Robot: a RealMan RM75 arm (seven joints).
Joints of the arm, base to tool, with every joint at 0 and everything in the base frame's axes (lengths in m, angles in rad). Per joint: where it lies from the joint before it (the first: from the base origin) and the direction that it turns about. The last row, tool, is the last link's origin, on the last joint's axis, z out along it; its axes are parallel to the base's.
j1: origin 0 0 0.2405 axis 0 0 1
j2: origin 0 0 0 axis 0 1 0
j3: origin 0 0 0.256 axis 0 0 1
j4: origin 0 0 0 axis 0 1 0
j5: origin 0 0 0.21 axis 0 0 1
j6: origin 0 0 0 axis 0 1 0
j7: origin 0 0 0.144 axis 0 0 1
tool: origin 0 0 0
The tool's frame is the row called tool.
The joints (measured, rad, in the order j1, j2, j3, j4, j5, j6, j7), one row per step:
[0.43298, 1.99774, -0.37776, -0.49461, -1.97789, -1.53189, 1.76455]
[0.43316, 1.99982, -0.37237, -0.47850, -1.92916, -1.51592, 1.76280]
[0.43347, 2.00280, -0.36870, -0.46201, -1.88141, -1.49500, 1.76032]
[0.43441, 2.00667, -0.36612, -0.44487, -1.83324, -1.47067, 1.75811]
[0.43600, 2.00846, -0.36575, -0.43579, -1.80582, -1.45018, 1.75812]
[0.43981, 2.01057, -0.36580, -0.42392, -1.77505, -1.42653, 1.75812]
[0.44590, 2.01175, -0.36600, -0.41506, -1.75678, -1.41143, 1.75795]
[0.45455, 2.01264, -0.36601, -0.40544, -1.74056, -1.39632, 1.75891]
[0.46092, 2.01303, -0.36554, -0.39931, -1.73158, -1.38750, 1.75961]
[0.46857, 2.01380, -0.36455, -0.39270, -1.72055, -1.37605, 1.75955]
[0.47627, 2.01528, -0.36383, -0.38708, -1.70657, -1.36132, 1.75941]
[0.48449, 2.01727, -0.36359, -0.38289, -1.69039, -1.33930, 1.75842]
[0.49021, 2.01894, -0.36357, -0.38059, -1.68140, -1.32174, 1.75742]
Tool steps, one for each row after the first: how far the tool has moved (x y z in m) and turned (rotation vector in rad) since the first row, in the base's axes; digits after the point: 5 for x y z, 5 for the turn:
[-0.00093, 0.00359, 0.00189, 0.04207, 0.03460, -0.01683]
[-0.00116, 0.00718, 0.00320, 0.08310, 0.06607, -0.03774]
[-0.00105, 0.01088, 0.00406, 0.12332, 0.09722, -0.06233]
[-0.00032, 0.01374, 0.00479, 0.14724, 0.11132, -0.08134]
[0.00005, 0.01738, 0.00517, 0.17232, 0.12832, -0.10246]
[-0.00077, 0.02065, 0.00501, 0.18593, 0.13938, -0.11304]
[-0.00226, 0.02456, 0.00457, 0.19687, 0.15072, -0.12235]
[-0.00349, 0.02719, 0.00425, 0.20272, 0.15776, -0.12706]
[-0.00490, 0.03043, 0.00399, 0.21101, 0.16526, -0.13293]
[-0.00613, 0.03403, 0.00396, 0.22244, 0.17281, -0.14130]
[-0.00677, 0.03837, 0.00424, 0.23797, 0.17703, -0.15434]
[-0.00692, 0.04137, 0.00413, 0.24770, 0.17709, -0.16478]

